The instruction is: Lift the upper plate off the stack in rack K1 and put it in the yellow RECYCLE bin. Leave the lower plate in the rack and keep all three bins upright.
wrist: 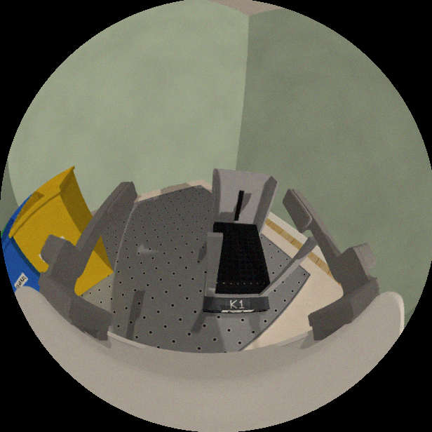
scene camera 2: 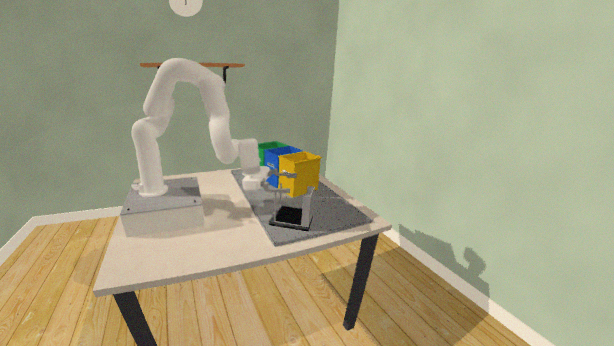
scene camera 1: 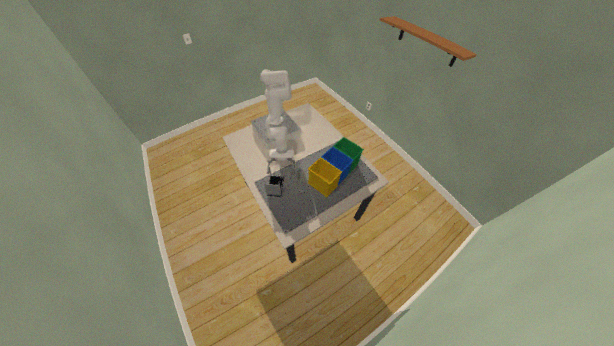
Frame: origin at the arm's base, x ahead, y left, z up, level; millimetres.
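Where they show: hand, tool point: (scene camera 2: 288,182) (scene camera 1: 280,171); arm's base, link origin: (scene camera 2: 153,191) (scene camera 1: 275,120).
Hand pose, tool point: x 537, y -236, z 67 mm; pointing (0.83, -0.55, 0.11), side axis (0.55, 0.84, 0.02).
Each offset is from my tool point to the top centre of the thing. Level surfaces: height alone.
Rack K1 @[dz -3, dx -4, dy -52 mm] (scene camera 1: 274,189) (scene camera 2: 307,207) (wrist: 226,200) stands upright on the mat, with grey posts and a tall slotted wall. A black plate @[dz -105, dx +4, dy -58 mm] (scene camera 2: 288,215) (wrist: 240,255) lies flat low inside it; I cannot tell the upper and lower plates apart. My gripper (scene camera 1: 283,173) (scene camera 2: 292,183) (wrist: 210,190) is open and empty. Its fingers are spread wide above the rack, and in the wrist view the rack shows between them, nearer the right finger. The yellow bin @[dz +27, dx +165, dy +236 mm] (scene camera 1: 324,181) (scene camera 2: 306,172) (wrist: 50,225) stands upright, to the left in the wrist view. Its inside bottom is hidden.
The blue bin @[dz +27, dx +130, dy +364 mm] (scene camera 1: 336,159) (scene camera 2: 271,159) (wrist: 17,265) stands upright beside the yellow one, and the green bin @[dz +27, dx +96, dy +492 mm] (scene camera 1: 354,150) (scene camera 2: 263,155) stands upright beyond it. The dark perforated mat @[dz -152 mm] (scene camera 1: 300,215) (scene camera 2: 345,210) (wrist: 165,280) lies on the pale table @[dz -165 mm] (scene camera 2: 165,270). The rack is near one mat edge.
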